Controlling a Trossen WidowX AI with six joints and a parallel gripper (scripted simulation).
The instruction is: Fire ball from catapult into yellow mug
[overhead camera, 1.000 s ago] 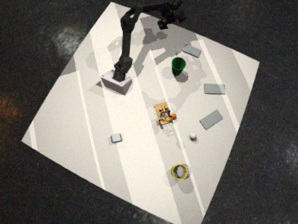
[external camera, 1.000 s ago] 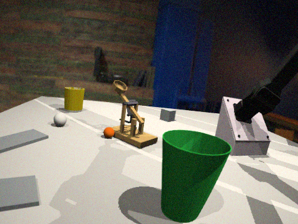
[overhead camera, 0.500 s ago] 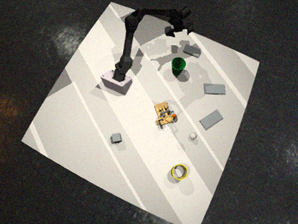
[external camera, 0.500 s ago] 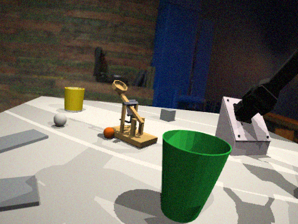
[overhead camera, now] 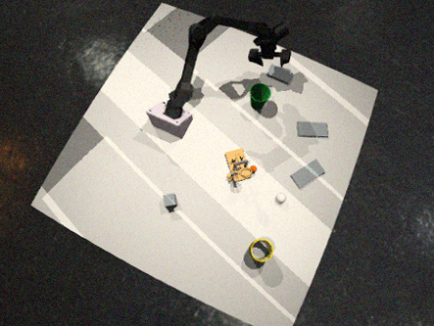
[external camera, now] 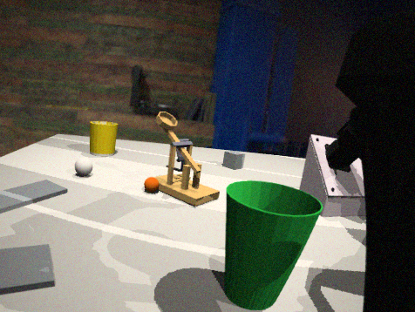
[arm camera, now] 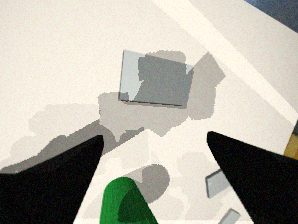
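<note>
Now: the wooden catapult 110 mm ahead of my gripper tip, 510 mm to the right of it and 40 mm below it. Round my gripper tip: orange ball 160 mm ahead, 460 mm to the right, 100 mm below; white ball 330 mm ahead, 510 mm to the right, 90 mm below; green cup 20 mm ahead, 160 mm to the right, 80 mm below.
</note>
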